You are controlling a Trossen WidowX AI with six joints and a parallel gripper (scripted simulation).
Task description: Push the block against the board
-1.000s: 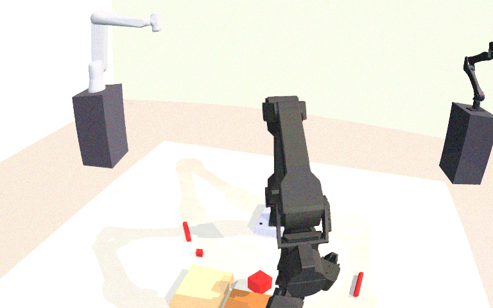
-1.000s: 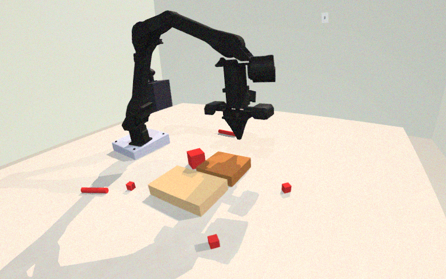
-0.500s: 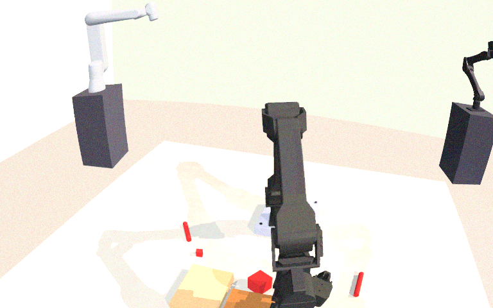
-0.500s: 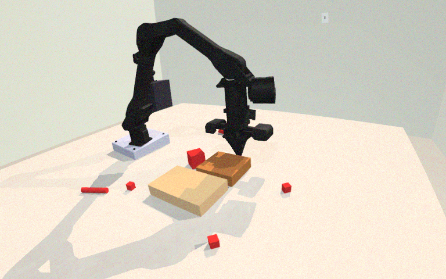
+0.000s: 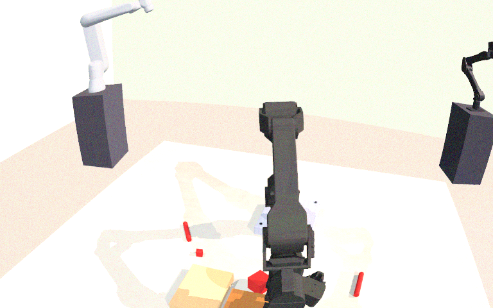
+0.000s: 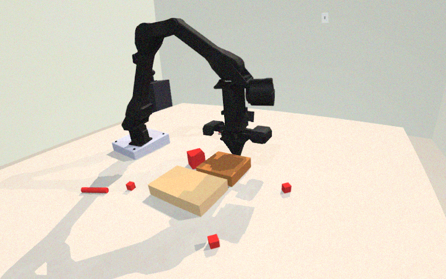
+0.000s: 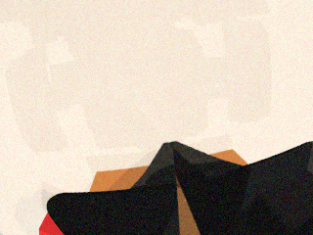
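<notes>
Now: the square block 10 mm behind my gripper tip, 70 mm to the right of it and 10 mm above it. Round my gripper tip: board 60 mm behind, 180 mm to the right, 10 mm above; then red cube 100 mm behind, 50 mm to the right, 10 mm above.
</notes>
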